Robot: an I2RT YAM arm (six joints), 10 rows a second.
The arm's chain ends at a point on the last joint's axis. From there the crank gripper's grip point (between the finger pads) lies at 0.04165 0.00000 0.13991 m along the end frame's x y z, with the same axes.
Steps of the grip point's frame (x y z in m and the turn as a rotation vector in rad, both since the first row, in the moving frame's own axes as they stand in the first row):
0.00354, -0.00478, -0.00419, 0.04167, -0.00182, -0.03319
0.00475, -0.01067, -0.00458, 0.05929, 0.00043, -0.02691
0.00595, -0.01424, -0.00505, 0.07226, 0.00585, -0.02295
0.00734, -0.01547, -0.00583, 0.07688, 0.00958, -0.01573
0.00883, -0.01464, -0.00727, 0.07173, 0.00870, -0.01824
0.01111, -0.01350, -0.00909, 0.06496, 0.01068, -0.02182
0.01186, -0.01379, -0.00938, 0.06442, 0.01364, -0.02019
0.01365, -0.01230, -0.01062, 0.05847, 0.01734, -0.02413
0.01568, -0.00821, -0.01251, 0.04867, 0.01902, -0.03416
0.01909, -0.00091, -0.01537, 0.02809, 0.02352, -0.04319
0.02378, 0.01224, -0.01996, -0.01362, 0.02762, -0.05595
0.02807, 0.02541, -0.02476, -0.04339, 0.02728, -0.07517
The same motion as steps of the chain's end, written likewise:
0.00391, 0.00243, -0.00412, 0.04167, -0.00182, -0.03319
0.00482, -0.00126, -0.00428, 0.05929, 0.00043, -0.02691
0.00526, -0.00318, -0.00440, 0.07226, 0.00585, -0.02295
0.00609, -0.00408, -0.00499, 0.07688, 0.00958, -0.01573
0.00771, -0.00386, -0.00652, 0.07173, 0.00870, -0.01824
0.00973, -0.00351, -0.00831, 0.06496, 0.01068, -0.02182
0.01006, -0.00394, -0.00848, 0.06442, 0.01364, -0.02019
0.01134, -0.00311, -0.00961, 0.05847, 0.01734, -0.02413
0.01317, 0.00004, -0.01149, 0.04867, 0.01902, -0.03416
0.01594, 0.00487, -0.01427, 0.02809, 0.02352, -0.04319
0.01995, 0.01278, -0.01876, -0.01362, 0.02762, -0.05595
0.02416, 0.02264, -0.02351, -0.04339, 0.02728, -0.07517

